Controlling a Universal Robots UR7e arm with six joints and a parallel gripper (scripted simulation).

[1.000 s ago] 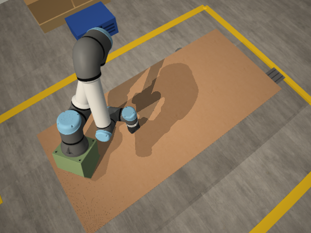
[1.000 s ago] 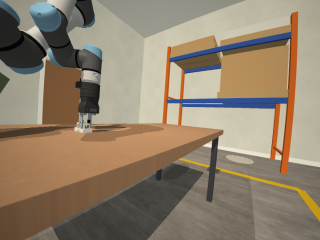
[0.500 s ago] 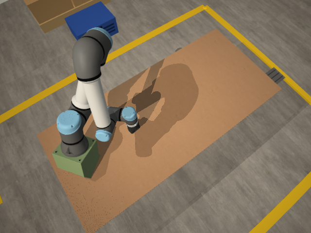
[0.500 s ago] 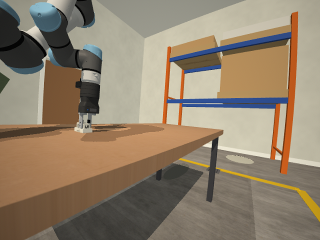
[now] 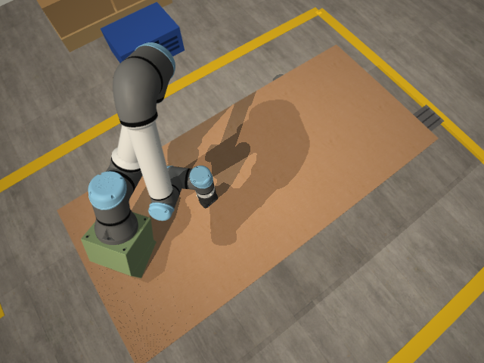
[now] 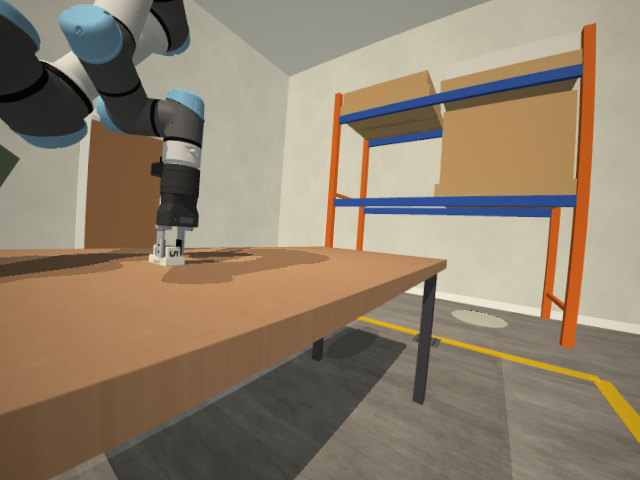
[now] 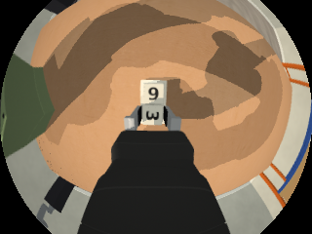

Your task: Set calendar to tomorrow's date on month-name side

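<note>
The white calendar tray lies 30 mm below my hand and 20 mm to the left of it.
</note>
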